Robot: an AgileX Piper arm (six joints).
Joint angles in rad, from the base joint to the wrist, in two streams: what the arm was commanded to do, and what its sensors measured. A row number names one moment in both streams.
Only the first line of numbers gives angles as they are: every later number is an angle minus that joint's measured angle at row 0.
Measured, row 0:
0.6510, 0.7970, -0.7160, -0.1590, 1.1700, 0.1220
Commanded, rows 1 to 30:
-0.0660, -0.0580, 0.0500, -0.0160, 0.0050, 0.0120
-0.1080, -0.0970, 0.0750, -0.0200, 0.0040, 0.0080
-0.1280, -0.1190, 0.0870, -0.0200, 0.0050, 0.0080
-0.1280, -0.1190, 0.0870, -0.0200, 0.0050, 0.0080
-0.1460, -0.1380, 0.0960, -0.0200, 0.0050, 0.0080
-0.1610, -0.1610, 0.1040, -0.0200, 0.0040, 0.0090
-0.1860, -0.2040, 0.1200, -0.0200, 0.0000, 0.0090
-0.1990, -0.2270, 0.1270, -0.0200, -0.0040, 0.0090
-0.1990, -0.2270, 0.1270, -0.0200, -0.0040, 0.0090
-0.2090, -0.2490, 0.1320, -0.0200, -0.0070, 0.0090
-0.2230, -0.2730, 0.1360, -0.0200, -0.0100, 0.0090
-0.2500, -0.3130, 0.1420, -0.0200, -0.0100, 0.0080
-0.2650, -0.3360, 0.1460, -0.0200, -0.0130, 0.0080
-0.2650, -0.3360, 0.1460, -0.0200, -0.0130, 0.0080
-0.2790, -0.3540, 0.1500, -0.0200, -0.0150, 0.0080
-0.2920, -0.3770, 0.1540, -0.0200, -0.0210, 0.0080
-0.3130, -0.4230, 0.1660, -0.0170, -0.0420, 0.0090
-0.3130, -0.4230, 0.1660, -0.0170, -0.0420, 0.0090
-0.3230, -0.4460, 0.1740, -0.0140, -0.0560, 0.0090
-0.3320, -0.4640, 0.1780, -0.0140, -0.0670, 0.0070
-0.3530, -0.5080, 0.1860, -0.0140, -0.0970, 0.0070
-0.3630, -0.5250, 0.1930, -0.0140, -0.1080, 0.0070
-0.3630, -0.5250, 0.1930, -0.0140, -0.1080, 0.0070
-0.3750, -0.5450, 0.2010, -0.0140, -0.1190, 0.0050
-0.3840, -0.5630, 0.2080, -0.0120, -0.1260, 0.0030
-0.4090, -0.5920, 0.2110, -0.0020, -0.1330, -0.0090
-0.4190, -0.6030, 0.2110, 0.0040, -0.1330, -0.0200
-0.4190, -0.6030, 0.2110, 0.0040, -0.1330, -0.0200
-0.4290, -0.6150, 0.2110, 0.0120, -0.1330, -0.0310
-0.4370, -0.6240, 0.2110, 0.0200, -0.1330, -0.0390
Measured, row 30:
-0.4190, -0.6040, 0.2070, 0.0080, -0.1210, -0.0150
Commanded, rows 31 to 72:
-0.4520, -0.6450, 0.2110, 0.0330, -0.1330, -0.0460
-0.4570, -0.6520, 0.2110, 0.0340, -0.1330, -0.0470
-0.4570, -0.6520, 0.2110, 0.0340, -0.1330, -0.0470
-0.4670, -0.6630, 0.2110, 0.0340, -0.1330, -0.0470
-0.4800, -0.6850, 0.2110, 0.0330, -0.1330, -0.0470
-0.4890, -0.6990, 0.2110, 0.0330, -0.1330, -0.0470
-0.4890, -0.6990, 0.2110, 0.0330, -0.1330, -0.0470
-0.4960, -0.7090, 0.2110, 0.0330, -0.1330, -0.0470
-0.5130, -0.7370, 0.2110, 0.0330, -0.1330, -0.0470
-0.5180, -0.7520, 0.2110, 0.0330, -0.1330, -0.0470
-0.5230, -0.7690, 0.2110, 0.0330, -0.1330, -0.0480
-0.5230, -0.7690, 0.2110, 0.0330, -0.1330, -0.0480
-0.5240, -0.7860, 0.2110, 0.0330, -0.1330, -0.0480
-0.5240, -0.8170, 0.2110, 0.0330, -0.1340, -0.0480
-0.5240, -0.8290, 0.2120, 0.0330, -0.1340, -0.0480
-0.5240, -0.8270, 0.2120, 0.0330, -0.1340, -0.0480
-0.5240, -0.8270, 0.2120, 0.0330, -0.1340, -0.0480
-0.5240, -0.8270, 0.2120, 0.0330, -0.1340, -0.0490
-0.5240, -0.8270, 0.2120, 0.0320, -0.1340, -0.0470
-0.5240, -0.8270, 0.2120, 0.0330, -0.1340, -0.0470
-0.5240, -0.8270, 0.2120, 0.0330, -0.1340, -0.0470
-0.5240, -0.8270, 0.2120, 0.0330, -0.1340, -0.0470
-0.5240, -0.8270, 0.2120, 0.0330, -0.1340, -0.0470
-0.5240, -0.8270, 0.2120, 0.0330, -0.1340, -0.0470
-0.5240, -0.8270, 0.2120, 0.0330, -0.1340, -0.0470
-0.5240, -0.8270, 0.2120, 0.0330, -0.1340, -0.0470
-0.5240, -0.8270, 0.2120, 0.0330, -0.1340, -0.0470
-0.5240, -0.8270, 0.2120, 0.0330, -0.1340, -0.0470
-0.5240, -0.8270, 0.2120, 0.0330, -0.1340, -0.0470
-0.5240, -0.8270, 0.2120, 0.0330, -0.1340, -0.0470
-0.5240, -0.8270, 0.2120, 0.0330, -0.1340, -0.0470
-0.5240, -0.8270, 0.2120, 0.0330, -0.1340, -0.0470
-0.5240, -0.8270, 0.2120, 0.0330, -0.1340, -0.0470
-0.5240, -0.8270, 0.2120, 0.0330, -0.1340, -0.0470
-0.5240, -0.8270, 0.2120, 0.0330, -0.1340, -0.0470
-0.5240, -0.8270, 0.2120, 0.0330, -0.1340, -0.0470
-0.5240, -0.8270, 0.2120, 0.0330, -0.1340, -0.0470
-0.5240, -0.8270, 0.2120, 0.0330, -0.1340, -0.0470
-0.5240, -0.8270, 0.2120, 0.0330, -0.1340, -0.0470
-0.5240, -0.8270, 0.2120, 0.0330, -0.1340, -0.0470
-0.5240, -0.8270, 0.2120, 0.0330, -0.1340, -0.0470
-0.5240, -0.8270, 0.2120, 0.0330, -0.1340, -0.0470
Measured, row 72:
-0.5180, -0.8010, 0.2100, 0.0300, -0.1250, -0.0370
